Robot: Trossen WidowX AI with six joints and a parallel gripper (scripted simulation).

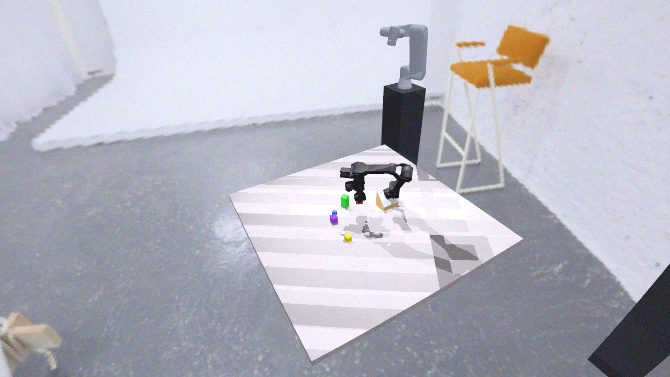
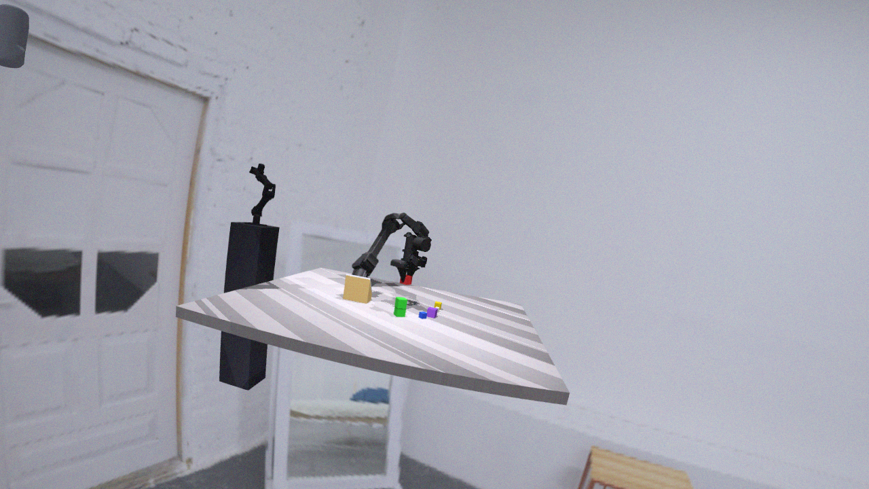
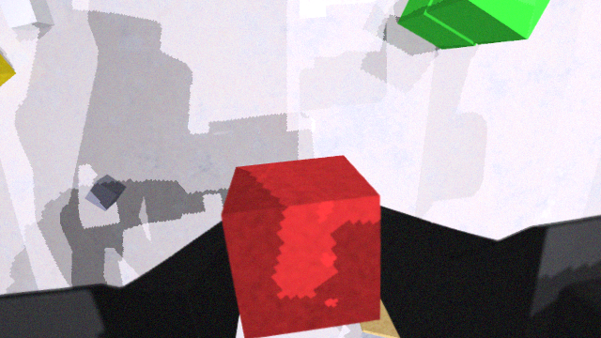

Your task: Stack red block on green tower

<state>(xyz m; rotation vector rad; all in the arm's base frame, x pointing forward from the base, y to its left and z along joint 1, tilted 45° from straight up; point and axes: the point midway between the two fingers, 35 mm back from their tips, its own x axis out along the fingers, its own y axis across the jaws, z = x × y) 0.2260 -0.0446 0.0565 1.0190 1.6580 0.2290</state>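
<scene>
My gripper tip is now 11 cm short of the blue block, 10 cm to the left of it and 11 cm above it. Round my gripper tip: purple block (14 cm ahead, 5 cm to the right, 11 cm below); yellow block (16 cm ahead, 13 cm to the left, 11 cm below); red block (1 cm above).
</scene>
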